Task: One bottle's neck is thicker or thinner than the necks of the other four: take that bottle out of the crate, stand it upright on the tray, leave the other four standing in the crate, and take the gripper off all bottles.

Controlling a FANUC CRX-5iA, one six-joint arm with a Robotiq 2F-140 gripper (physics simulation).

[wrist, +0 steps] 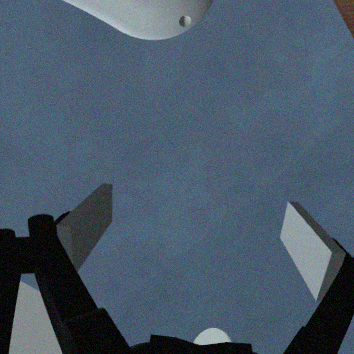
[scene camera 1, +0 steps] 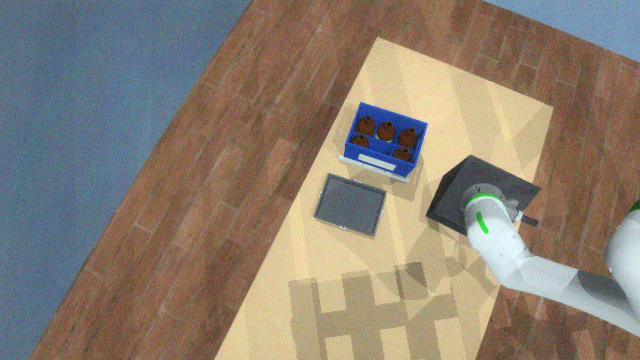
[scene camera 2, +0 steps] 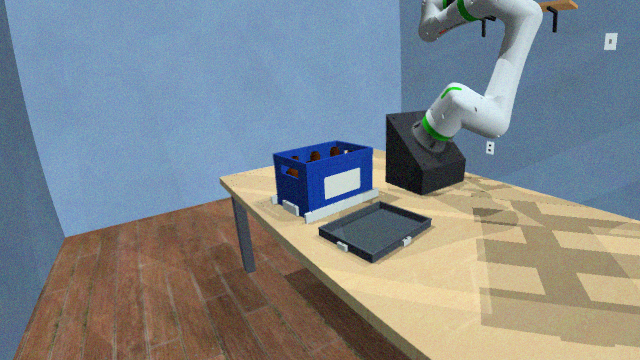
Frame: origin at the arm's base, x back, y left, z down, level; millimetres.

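Seen in the pictures: gripper, fingertip midpoint: (wrist: 197,211); arm's base at its link origin: (scene camera 1: 481,201) (scene camera 2: 427,138).
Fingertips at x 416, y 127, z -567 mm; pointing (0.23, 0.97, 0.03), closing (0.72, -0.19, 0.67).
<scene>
Pixels of each thing's top centre, then the offset from my fingertips to it. "spot": a spot on its surface instead.
- blue crate at its top centre: (scene camera 2: 323,150) (scene camera 1: 387,133) dx -825, dy -233, dz +568 mm
- dark grey tray at a spot on its surface: (scene camera 2: 377,230) (scene camera 1: 349,205) spot: dx -847, dy +49, dz +738 mm
- white strip at a spot on its surface: (scene camera 2: 342,206) (scene camera 1: 369,168) spot: dx -832, dy -128, dz +730 mm
The blue crate (scene camera 1: 378,154) (scene camera 2: 296,192) stands on the table with brown bottles in its compartments. In the first scene view three bottles (scene camera 1: 366,125) (scene camera 1: 386,131) (scene camera 1: 408,137) stand in the far row, and two more (scene camera 1: 359,142) (scene camera 1: 402,154) stand at the ends of the near row; the near middle compartment holds no bottle. The necks are too small to compare. The dark grey tray (scene camera 1: 350,205) (scene camera 2: 377,230) lies beside the crate and holds no bottle. My gripper (wrist: 197,211) is open and empty in the wrist view, facing the blue wall, away from the crate and tray.
The black robot base block (scene camera 1: 450,197) (scene camera 2: 425,175) stands on the table to the right of the crate and tray. A white strip (scene camera 1: 372,169) (scene camera 2: 342,206) runs along the crate's tray side. The white arm (scene camera 1: 500,245) (scene camera 2: 510,65) reaches out from the base. A wooden shelf (scene camera 2: 562,6) hangs on the wall.
</scene>
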